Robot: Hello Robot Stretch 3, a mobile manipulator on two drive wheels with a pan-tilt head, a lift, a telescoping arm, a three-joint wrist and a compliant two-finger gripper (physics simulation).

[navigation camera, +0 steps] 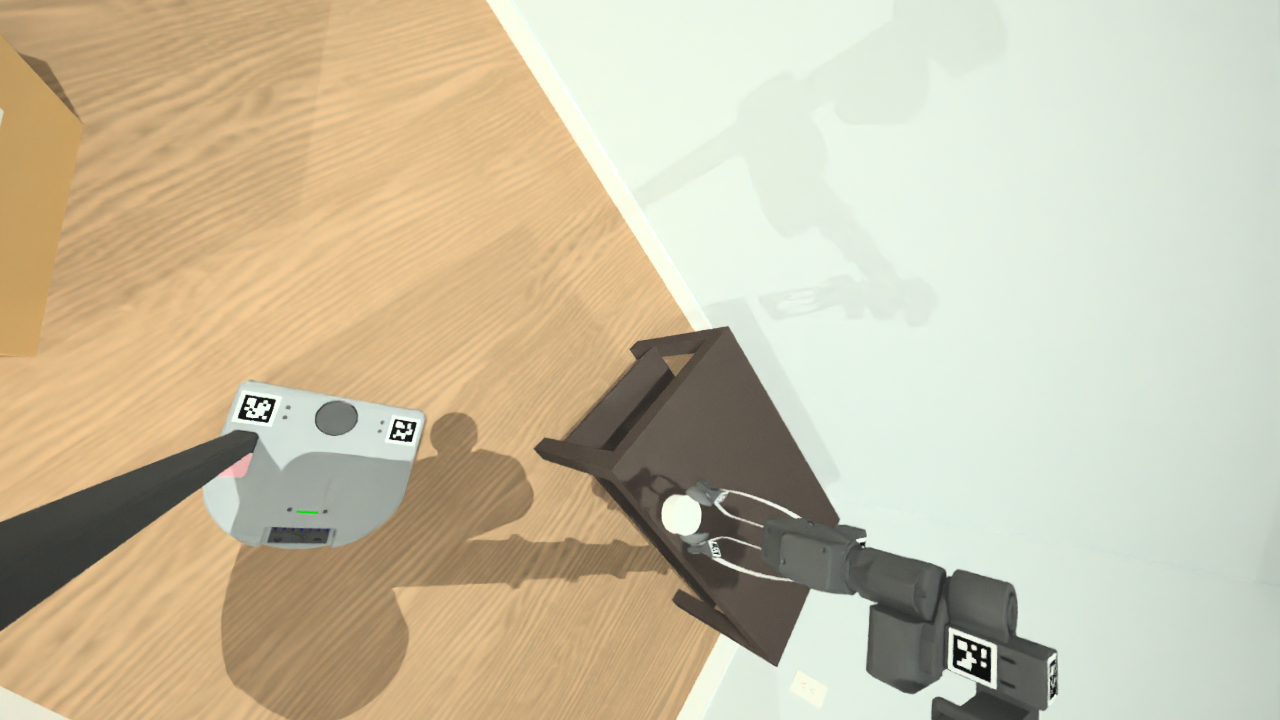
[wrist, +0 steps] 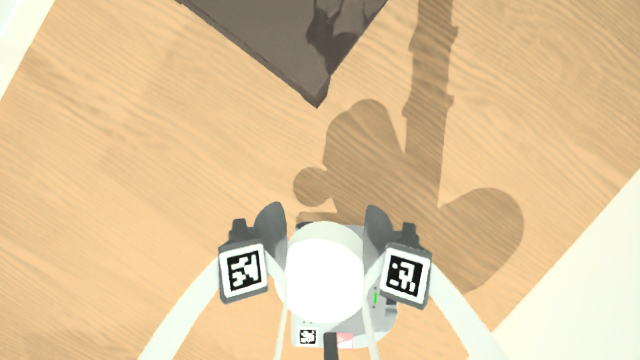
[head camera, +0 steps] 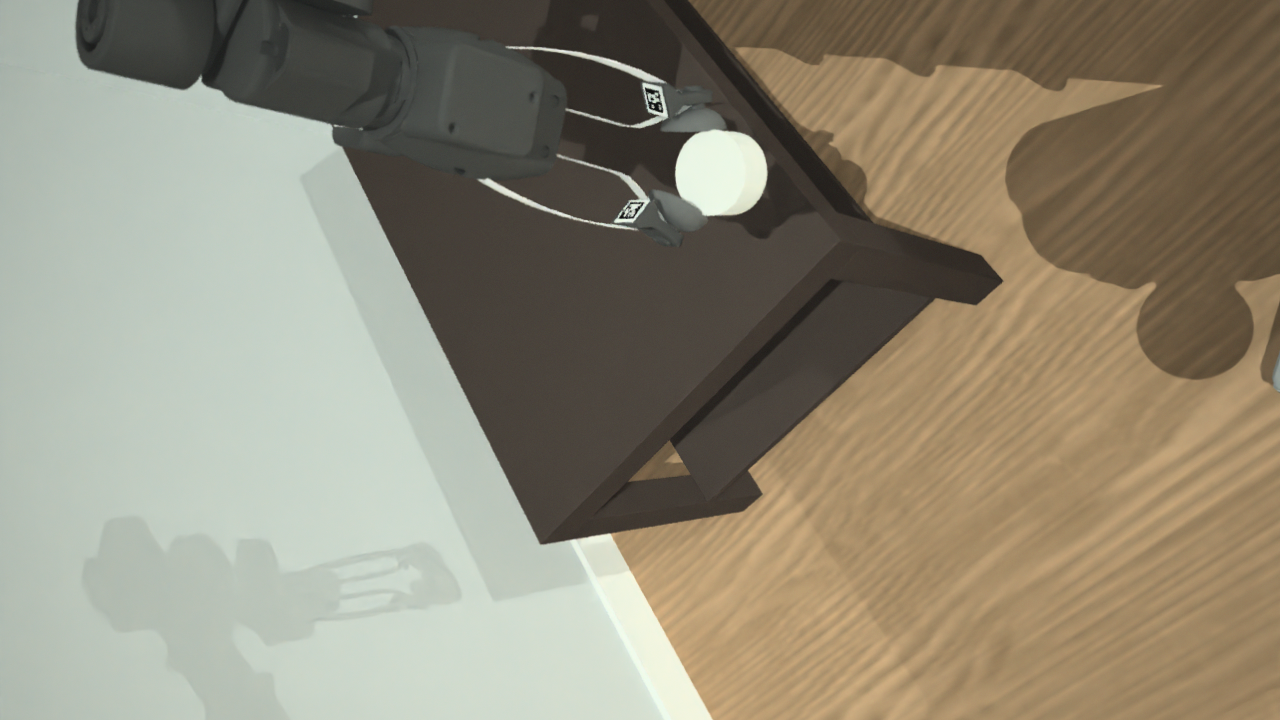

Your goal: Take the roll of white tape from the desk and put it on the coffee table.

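Pixels of known places: gripper, fingertip midpoint: [navigation camera: 687, 512] [head camera: 704, 174]; robot's base at its link origin: [navigation camera: 336, 416].
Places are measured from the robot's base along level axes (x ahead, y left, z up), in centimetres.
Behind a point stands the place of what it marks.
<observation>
The roll of white tape [head camera: 718, 171] {x -2.2, y -38.9, z 83.3 cm} [navigation camera: 681, 514] {x -2.0, y -38.6, z 83.2 cm} [wrist: 325, 280] is between the fingertips of my gripper [head camera: 696, 168] {x -2.1, y -41.8, z 81.0 cm} [navigation camera: 699, 518] {x -2.1, y -41.8, z 81.0 cm} [wrist: 321, 228] {x -2.1, y -41.8, z 81.0 cm}, which is shut on it. The dark brown coffee table [head camera: 554, 358] {x 20.9, y -88.0, z 45.1 cm} [navigation camera: 742, 429] {x 15.8, y -95.7, z 45.1 cm} [wrist: 260, 30] stands against the wall. In the head and navigation views the tape appears over the table top, near its long front edge and one corner. Shadows of the fingers and tape fall on the top, apart from the tape, which is held above it. The exact height is hard to tell. I cannot identify the desk for certain.
The pale wall [head camera: 179, 358] {x 36.3, y -144.8, z 67.0 cm} [navigation camera: 1074, 268] {x 57.8, y -114.1, z 113.2 cm} runs along the table's back side, with an outlet [navigation camera: 808, 687] {x -65.8, y -154.1, z 40.1 cm} near one end. My grey base [navigation camera: 313, 483] {x -13.3, y 0.5, z 16.0 cm} stands on the wooden floor [navigation camera: 402, 223] {x 53.0, y -0.8, z 0.0 cm} in front of the table. A tan box-like piece [navigation camera: 26, 223] {x 23.9, y 51.3, z 10.3 cm} is at the left edge.
</observation>
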